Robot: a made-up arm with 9 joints. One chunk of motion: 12 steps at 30 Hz.
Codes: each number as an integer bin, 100 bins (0 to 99) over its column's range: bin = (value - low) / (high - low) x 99, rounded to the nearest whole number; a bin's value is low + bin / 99 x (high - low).
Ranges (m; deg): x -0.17..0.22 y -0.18..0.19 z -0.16..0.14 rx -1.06..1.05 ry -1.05..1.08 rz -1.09..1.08
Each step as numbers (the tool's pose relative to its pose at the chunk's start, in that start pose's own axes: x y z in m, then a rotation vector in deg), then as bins.
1 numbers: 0.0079 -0.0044 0.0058 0.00 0.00 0.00
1 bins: 45 47 55 50 49 50
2 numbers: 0.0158 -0.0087 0.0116 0.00 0.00 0.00
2 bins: 47 46 57 50 49 50
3 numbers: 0.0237 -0.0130 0.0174 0.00 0.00 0.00
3 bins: 49 45 59 50 49 50
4 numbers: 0.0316 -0.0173 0.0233 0.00 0.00 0.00
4 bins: 51 44 60 50 49 50
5 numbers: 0.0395 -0.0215 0.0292 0.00 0.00 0.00
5 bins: 53 42 62 50 49 50
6 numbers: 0.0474 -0.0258 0.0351 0.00 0.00 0.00
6 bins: 55 41 64 50 49 50
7 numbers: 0.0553 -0.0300 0.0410 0.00 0.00 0.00
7 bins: 57 40 66 50 49 50
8 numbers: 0.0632 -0.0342 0.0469 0.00 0.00 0.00
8 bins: 59 39 68 50 49 50
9 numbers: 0.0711 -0.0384 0.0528 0.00 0.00 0.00
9 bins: 61 38 70 50 49 50
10 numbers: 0.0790 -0.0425 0.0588 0.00 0.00 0.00
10 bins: 63 37 72 50 49 50
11 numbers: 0.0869 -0.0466 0.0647 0.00 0.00 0.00
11 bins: 65 36 74 50 49 50
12 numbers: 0.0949 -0.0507 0.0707 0.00 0.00 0.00
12 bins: 67 35 76 50 49 50
